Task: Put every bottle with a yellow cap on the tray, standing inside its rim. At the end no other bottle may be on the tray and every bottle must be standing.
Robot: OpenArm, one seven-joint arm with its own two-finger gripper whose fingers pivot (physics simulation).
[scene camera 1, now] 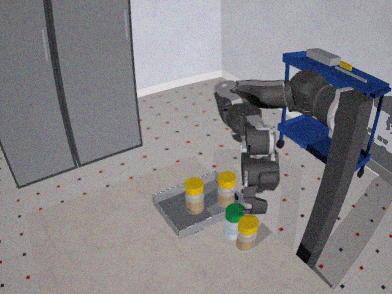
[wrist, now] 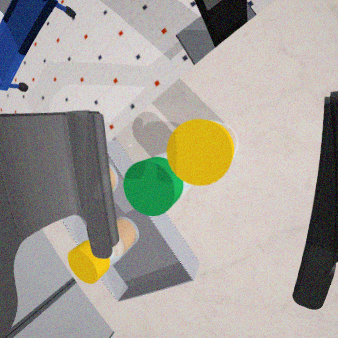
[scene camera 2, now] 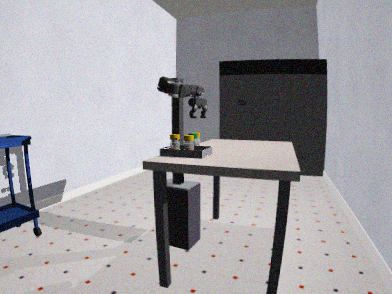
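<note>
Two yellow-capped bottles stand inside the tray [scene camera 1: 202, 228] [scene camera 2: 185, 154] [wrist: 182, 252]: one bottle [scene camera 1: 194, 196] [scene camera 2: 188, 142] [wrist: 89, 262] near its middle, the other bottle [scene camera 1: 226, 190] [scene camera 2: 175, 142] toward the cart side, mostly hidden behind a finger in the wrist view. A green-capped bottle [scene camera 1: 233, 222] [scene camera 2: 193, 135] [wrist: 153, 186] stands outside the tray, close by its wall. A third yellow-capped bottle [scene camera 1: 247, 234] [scene camera 2: 198, 134] [wrist: 200, 152] stands outside, right beside the green one; whether they touch is unclear. My gripper [scene camera 1: 251, 209] [scene camera 2: 198, 116] [wrist: 195, 190] is open and empty, above the bottles.
The pale table top [scene camera 1: 110, 240] [scene camera 2: 250, 155] [wrist: 260, 190] carries the tray and bottles. The arm's dark post [scene camera 1: 335, 185] rises at the table's edge. A blue cart [scene camera 1: 372, 86] [scene camera 2: 30, 172] stands off the table, and a grey cabinet [scene camera 1: 100, 75] [scene camera 2: 272, 115] stands against a wall.
</note>
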